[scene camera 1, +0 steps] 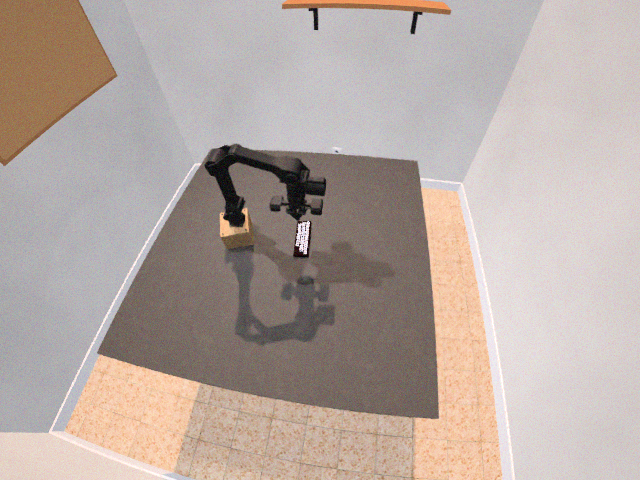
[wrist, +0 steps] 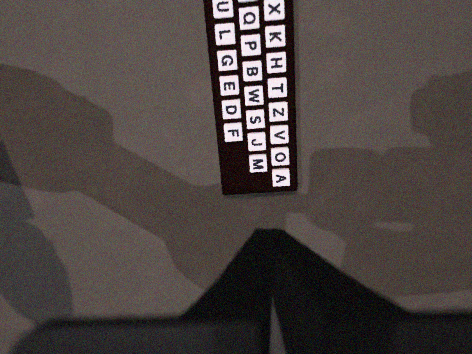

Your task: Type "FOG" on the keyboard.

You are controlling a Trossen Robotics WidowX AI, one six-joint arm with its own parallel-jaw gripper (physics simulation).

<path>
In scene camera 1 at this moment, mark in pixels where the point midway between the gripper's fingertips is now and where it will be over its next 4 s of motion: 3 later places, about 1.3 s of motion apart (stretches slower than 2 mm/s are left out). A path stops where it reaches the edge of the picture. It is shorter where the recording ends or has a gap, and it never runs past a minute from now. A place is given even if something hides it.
My gripper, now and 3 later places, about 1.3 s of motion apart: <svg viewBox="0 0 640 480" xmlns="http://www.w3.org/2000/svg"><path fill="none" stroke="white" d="M297 219L296 230L297 240L297 244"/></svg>
</path>
